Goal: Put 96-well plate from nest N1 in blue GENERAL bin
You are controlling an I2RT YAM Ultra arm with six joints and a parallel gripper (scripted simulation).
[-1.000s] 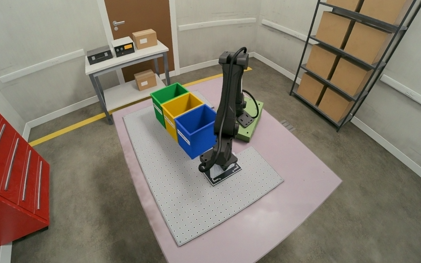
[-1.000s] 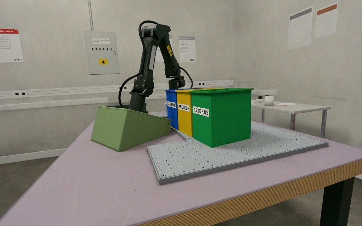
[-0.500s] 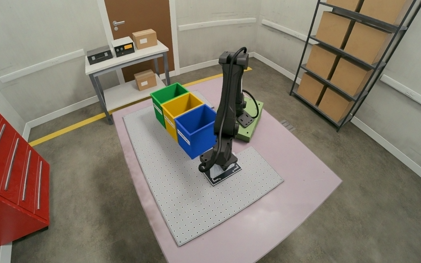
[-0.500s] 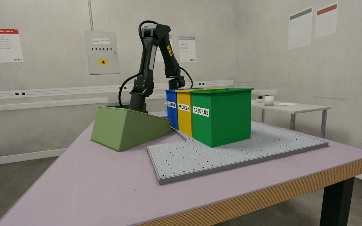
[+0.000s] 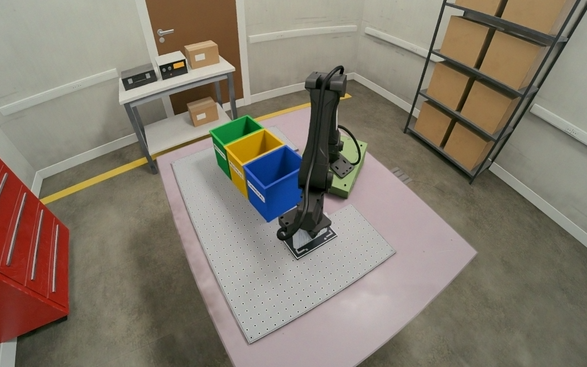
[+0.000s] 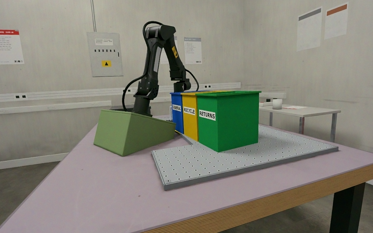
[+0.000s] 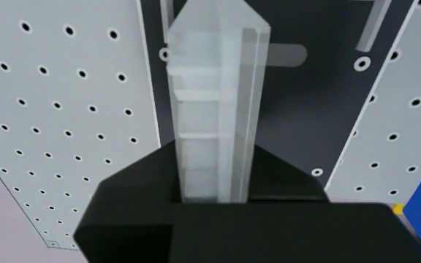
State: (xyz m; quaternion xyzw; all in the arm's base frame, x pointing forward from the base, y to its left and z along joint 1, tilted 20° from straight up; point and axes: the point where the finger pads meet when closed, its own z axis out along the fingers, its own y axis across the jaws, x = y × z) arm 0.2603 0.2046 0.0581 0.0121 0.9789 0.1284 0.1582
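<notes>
My gripper is now 20 mm to the left of the plate nest N1 and 30 mm above it. Also, from my hand: yellow recycle bin 10 mm ahead, 340 mm to the right, 60 mm above; 96-well plate 10 mm ahead, 10 mm to the right, 20 mm above; blue general bin 210 mm to the right, 60 mm above.
</notes>
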